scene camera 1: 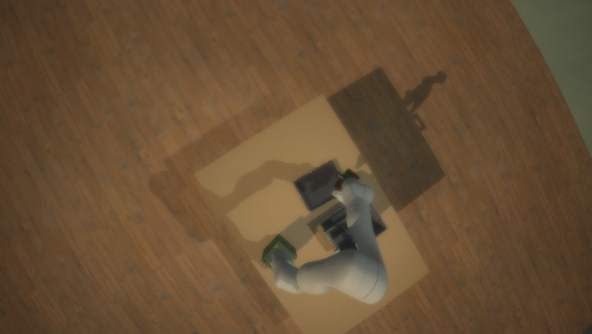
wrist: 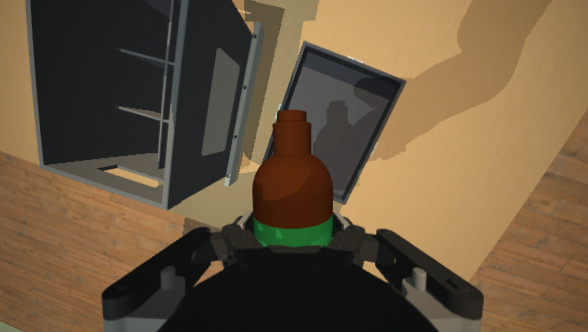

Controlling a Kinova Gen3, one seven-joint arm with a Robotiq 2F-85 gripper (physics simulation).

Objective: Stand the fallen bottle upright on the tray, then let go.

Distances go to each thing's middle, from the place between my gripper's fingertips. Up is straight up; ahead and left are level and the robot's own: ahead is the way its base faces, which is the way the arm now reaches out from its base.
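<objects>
The light strip point(wrist: 256, 44) sits 190 mm below my hand, 160 mm to the right of it and 60 mm behind it, and then there's the bottle point(wrist: 292, 192), which is 20 mm behind my hand.
</objects>
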